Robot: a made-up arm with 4 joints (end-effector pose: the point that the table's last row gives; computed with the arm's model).
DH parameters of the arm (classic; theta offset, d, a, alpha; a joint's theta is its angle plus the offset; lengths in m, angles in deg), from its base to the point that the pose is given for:
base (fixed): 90 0.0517 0 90
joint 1: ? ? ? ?
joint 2: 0 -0.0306 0.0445 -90
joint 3: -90 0.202 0.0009 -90
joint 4: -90 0.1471 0.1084 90
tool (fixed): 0 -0.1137 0 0
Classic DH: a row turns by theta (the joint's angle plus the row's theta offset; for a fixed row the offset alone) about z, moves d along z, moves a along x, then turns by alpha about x.
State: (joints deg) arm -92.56 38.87 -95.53 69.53
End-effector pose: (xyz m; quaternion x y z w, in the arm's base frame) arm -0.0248 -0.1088 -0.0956 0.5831 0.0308 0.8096 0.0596
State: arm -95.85 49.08 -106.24 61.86
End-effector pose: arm -0.0650 -0.0800 -0.0553 0.5533 0.0573 0.8137 0.1688
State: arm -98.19 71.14 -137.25 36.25
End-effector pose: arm -0.1477 0.0372 -0.0114 0.5138 -0.0671 0.7450 0.4201
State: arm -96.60 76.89 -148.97 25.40
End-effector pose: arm -0.1566 0.0781 0.0007 0.5197 -0.1744 0.6891 0.4740
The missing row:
joint 1: 0 -0.0588 0.3223 90
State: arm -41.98 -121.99 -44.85 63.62
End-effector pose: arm -0.1747 0.1964 -0.3651 -0.7440 0.1670 0.5673 0.3109
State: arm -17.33 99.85 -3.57 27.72
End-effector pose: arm 0.0784 0.0087 -0.0874 0.0686 0.0627 -0.7655 0.6366
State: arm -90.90 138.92 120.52 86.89
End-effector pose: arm -0.0845 0.2126 -0.1599 -0.1092 -0.4212 0.2458 0.8662
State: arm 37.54 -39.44 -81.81 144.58
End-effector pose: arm -0.0817 0.4048 0.2229 -0.2702 0.7420 -0.2861 0.5427
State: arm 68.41 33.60 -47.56 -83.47
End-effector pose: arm 0.3317 0.1308 0.3426 0.0273 -0.4439 -0.2297 0.8657
